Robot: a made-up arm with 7 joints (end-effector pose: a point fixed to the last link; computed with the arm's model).
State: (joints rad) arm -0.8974 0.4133 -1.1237 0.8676 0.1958 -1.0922 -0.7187
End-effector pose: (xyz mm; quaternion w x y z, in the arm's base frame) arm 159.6 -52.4 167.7 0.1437 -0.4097 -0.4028 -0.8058
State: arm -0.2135 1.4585 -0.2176 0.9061 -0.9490 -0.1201 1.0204
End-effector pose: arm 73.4 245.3 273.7 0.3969 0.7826 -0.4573 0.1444
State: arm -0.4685 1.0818 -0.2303 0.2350 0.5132 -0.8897 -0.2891
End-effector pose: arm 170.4 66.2 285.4 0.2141 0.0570 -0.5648 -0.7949
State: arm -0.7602 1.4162 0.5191 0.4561 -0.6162 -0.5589 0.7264
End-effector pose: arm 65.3 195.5 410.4 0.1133 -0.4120 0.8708 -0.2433
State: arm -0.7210 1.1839 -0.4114 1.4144 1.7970 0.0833 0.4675
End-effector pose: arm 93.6 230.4 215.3 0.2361 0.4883 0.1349 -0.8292
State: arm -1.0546 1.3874 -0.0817 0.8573 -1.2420 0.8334 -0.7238
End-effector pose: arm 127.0 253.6 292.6 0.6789 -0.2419 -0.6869 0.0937
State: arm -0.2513 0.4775 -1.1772 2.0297 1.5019 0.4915 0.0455
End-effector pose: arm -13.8 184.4 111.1 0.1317 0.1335 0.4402 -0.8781
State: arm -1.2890 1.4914 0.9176 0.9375 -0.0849 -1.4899 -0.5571
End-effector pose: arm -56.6 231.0 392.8 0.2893 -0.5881 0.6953 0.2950
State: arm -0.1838 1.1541 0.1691 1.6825 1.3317 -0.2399 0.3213
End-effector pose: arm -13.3 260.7 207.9 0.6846 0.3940 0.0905 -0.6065
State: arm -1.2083 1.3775 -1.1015 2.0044 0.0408 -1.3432 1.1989
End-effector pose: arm 20.0 260.3 297.8 0.1106 0.7165 -0.6113 -0.3172
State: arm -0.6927 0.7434 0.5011 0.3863 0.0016 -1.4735 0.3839
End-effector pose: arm 106.2 165.0 327.8 0.2521 -0.2475 0.9331 0.0667
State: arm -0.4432 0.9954 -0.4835 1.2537 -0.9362 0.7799 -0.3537
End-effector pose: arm 17.3 253.4 165.1 0.9590 0.1266 -0.1138 0.2266
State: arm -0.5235 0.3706 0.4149 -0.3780 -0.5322 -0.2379 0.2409
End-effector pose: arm 123.4 120.7 337.2 0.1640 0.0336 -0.9671 0.1915
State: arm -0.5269 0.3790 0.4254 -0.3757 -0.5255 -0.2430 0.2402
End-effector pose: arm 121.9 122.3 338.7 0.1574 0.0412 -0.9685 0.1884
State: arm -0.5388 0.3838 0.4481 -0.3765 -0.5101 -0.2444 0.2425
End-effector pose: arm 118.6 125.2 341.6 0.1449 0.0545 -0.9699 0.1880
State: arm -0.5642 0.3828 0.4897 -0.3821 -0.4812 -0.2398 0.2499
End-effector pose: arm 112.2 129.7 346.2 0.1233 0.0767 -0.9704 0.1928
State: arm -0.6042 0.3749 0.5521 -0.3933 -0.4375 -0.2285 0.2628
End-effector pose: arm 102.0 136.0 351.9 0.0926 0.1086 -0.9684 0.2046
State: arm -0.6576 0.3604 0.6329 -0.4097 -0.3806 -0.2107 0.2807
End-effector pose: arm 88.2 143.6 357.0 0.0553 0.1489 -0.9613 0.2251
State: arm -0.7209 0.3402 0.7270 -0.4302 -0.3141 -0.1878 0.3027
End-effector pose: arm 71.8 151.7 360.0 0.0155 0.1948 -0.9470 0.2548
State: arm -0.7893 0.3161 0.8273 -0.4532 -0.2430 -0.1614 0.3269
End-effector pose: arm 54.2 159.4 359.7 0.0218 -0.2420 0.9250 -0.2923
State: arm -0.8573 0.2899 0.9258 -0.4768 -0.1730 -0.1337 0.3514
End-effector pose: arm 37.7 166.0 356.0 0.0525 -0.2860 0.8965 -0.3343
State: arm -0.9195 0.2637 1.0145 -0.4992 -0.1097 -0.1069 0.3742
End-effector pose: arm 23.7 170.9 350.0 0.0743 -0.3230 0.8653 -0.3761
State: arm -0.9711 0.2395 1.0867 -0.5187 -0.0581 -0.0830 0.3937
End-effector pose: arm 13.3 174.2 343.4 0.0873 -0.3507 0.8360 -0.4129
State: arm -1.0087 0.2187 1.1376 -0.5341 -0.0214 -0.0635 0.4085
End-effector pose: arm 6.8 175.9 337.6 0.0928 -0.3684 0.8131 -0.4411
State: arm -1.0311 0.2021 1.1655 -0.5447 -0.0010 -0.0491 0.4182
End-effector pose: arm 3.7 176.6 333.8 0.0930 -0.3762 0.7993 -0.4593
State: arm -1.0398 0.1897 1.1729 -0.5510 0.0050 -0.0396 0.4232
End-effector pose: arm 3.5 176.6 332.0 0.0899 -0.3762 0.7946 -0.4680
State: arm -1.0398 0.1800 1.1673 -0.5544 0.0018 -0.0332 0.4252
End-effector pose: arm 4.9 176.1 331.6 0.0850 -0.3713 0.7958 -0.4708
